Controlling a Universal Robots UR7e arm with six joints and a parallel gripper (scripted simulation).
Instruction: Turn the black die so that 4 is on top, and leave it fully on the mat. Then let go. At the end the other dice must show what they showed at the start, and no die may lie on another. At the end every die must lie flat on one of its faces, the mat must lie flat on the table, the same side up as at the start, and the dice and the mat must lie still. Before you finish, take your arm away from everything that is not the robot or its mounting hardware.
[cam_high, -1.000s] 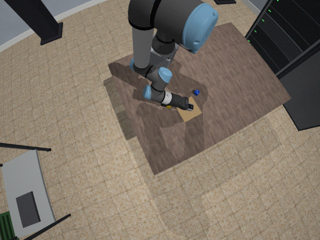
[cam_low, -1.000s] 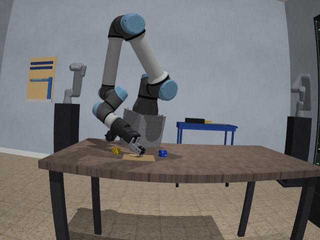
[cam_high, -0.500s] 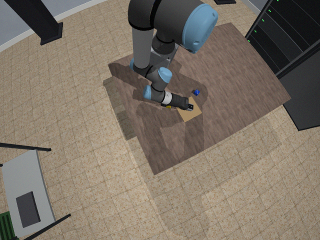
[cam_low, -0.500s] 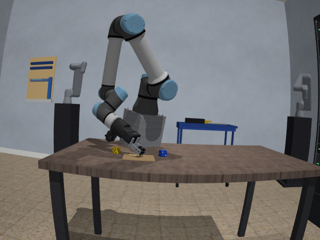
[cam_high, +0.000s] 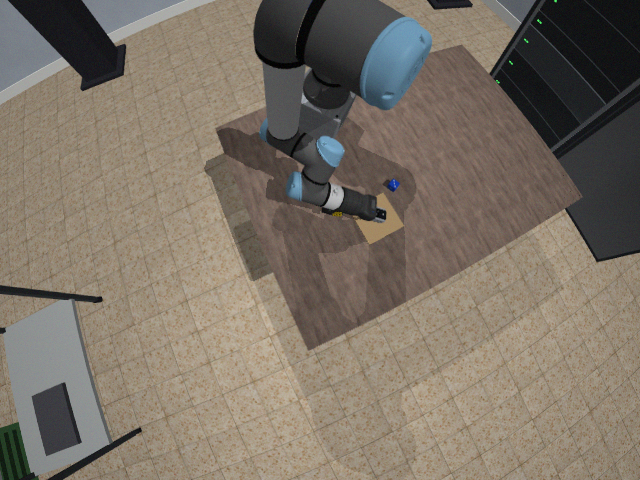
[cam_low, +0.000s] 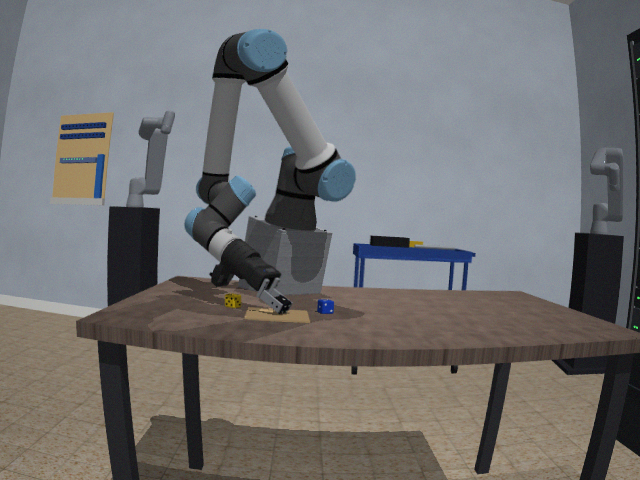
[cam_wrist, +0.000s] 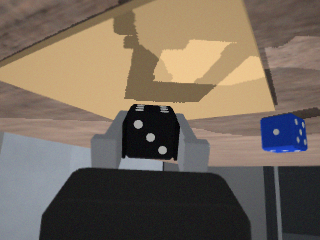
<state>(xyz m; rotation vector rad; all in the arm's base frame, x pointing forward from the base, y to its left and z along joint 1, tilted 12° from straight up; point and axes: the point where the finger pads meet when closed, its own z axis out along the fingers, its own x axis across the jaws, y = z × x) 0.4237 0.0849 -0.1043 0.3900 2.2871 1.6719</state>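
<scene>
The black die lies right at my hand. The rest, counted from my hand: blue die: 10 cm behind, 9 cm to the left, 1 cm below; then tan mat: 3 cm below, 1 cm to the right; then yellow die: 13 cm to the right, 6 cm behind, 1 cm below.
</scene>
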